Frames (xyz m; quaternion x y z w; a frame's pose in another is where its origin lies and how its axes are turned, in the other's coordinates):
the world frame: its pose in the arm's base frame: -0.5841 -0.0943 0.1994 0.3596 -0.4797 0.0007 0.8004
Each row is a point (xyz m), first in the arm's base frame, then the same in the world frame.
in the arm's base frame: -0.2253 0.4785 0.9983
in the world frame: 0.6106 0.7598 -0.3808
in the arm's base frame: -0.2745 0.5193 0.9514
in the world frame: 0.5339 0.7801 -0.3797
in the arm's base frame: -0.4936 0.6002 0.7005
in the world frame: 0.1951 0.7717 -0.3288
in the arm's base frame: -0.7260 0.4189 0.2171
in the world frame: -0.2395 0.4398 -0.1819
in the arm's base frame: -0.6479 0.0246 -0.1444
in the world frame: -0.3395 -0.0874 -0.1162
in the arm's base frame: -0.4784 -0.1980 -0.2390
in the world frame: -0.2441 -0.3655 -0.1446
